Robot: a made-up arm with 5 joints. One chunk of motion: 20 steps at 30 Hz.
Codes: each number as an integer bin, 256 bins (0 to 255) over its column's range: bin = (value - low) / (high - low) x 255, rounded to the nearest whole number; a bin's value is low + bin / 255 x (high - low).
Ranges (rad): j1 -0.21..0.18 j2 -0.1..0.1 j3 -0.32..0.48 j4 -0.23..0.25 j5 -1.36..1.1
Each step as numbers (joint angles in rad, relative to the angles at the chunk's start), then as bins.
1 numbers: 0.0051 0.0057 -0.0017 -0.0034 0.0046
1 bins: 141 135 101 120 141
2 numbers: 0.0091 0.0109 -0.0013 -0.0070 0.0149
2 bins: 143 141 102 118 143
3 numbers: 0.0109 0.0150 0.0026 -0.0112 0.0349
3 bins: 144 147 103 116 145
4 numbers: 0.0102 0.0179 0.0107 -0.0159 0.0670
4 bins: 144 150 105 114 148
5 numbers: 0.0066 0.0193 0.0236 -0.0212 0.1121
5 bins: 142 152 110 111 153
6 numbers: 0.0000 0.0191 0.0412 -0.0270 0.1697
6 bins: 137 152 115 108 159
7 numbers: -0.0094 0.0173 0.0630 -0.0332 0.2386
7 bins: 131 150 122 105 166
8 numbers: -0.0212 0.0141 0.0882 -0.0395 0.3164
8 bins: 123 145 130 101 174
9 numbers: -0.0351 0.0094 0.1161 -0.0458 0.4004
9 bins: 114 139 139 98 182
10 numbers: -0.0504 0.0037 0.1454 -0.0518 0.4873
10 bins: 104 132 148 95 191
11 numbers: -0.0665 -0.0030 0.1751 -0.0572 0.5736
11 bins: 94 124 158 92 200
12 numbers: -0.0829 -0.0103 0.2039 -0.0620 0.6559
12 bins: 83 114 167 89 209
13 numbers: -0.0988 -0.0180 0.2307 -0.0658 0.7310
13 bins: 73 105 176 87 217
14 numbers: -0.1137 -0.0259 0.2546 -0.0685 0.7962
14 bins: 63 94 183 86 224
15 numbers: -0.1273 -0.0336 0.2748 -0.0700 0.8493
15 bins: 54 85 190 85 229
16 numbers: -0.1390 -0.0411 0.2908 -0.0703 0.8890
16 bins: 46 75 195 85 233
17 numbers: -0.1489 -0.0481 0.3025 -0.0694 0.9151
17 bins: 40 66 198 85 236
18 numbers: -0.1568 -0.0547 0.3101 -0.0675 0.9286
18 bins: 35 58 201 86 237
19 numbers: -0.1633 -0.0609 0.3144 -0.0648 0.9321
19 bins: 31 50 202 88 238
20 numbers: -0.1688 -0.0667 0.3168 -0.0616 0.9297
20 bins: 27 42 203 89 237
